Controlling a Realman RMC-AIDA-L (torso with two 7-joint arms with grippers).
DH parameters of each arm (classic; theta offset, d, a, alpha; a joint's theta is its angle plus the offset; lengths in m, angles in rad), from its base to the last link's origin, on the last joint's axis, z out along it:
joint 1: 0 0.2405 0 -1.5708
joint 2: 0 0 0 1.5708
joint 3: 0 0.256 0 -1.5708
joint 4: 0 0 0 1.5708
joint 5: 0 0.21 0 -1.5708
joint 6: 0 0 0 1.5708
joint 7: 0 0.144 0 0
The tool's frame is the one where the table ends.
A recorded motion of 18 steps. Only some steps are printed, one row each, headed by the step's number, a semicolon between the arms.
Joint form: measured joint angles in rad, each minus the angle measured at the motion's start. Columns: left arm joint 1, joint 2, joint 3, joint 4, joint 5, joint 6, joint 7; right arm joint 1, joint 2, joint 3, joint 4, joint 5, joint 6, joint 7.
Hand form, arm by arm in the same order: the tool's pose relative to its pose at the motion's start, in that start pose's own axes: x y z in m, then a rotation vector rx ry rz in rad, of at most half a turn. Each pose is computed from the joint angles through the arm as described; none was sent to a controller.
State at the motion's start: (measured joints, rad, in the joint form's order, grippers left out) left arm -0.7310 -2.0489 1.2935 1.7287 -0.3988 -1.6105 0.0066; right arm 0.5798 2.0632 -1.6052 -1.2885 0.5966 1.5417 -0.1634
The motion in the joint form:
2: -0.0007 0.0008 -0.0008 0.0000 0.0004 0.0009 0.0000; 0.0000 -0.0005 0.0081 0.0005 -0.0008 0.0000 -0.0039
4: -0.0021 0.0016 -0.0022 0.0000 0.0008 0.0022 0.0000; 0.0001 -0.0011 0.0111 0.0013 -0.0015 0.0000 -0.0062
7: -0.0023 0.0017 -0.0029 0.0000 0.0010 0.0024 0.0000; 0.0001 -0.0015 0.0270 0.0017 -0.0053 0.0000 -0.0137
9: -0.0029 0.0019 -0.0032 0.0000 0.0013 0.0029 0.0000; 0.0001 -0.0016 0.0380 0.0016 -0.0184 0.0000 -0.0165
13: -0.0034 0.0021 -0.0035 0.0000 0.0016 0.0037 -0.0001; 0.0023 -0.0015 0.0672 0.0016 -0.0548 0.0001 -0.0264
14: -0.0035 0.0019 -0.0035 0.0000 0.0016 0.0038 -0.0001; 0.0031 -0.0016 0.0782 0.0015 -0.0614 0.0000 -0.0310
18: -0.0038 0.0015 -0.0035 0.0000 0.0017 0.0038 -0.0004; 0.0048 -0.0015 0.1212 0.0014 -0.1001 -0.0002 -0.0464
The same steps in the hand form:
2: 0.0005 -0.0003 -0.0002 0.0011 0.0018 -0.0001; -0.0004 -0.0015 -0.0009 -0.0001 -0.0041 0.0030
4: 0.0012 -0.0006 -0.0006 0.0020 0.0047 -0.0002; -0.0004 -0.0023 -0.0012 0.0006 -0.0051 0.0035
7: 0.0013 -0.0008 -0.0006 0.0024 0.0053 -0.0007; -0.0011 -0.0053 -0.0030 0.0021 -0.0132 0.0090
9: 0.0016 -0.0008 -0.0008 0.0027 0.0063 -0.0005; -0.0013 -0.0088 -0.0043 0.0134 -0.0171 0.0148
13: 0.0019 -0.0008 -0.0008 0.0031 0.0076 -0.0005; -0.0023 -0.0178 -0.0080 0.0448 -0.0273 0.0261
14: 0.0020 -0.0008 -0.0008 0.0029 0.0077 -0.0004; -0.0028 -0.0202 -0.0095 0.0498 -0.0324 0.0297
18: 0.0020 -0.0006 -0.0008 0.0025 0.0078 -0.0006; -0.0034 -0.0315 -0.0148 0.0812 -0.0480 0.0480

